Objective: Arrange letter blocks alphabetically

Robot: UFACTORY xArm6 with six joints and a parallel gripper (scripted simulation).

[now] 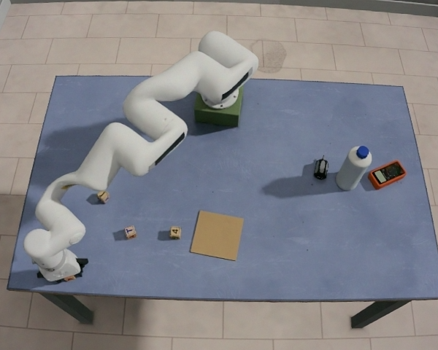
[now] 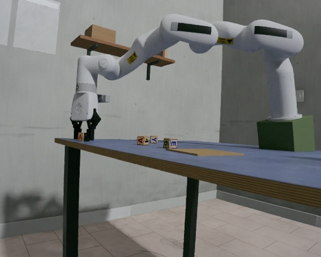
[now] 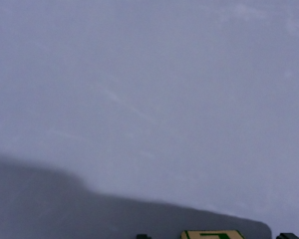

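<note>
Right now the wooden block is 10 mm below my hand. The rest, counted from my hand: black object (280 mm behind, 830 mm to the left); then tan mat (80 mm behind, 460 mm to the left, 20 mm below); then orange multimeter (220 mm behind, 1060 mm to the left, 10 mm below).
</note>
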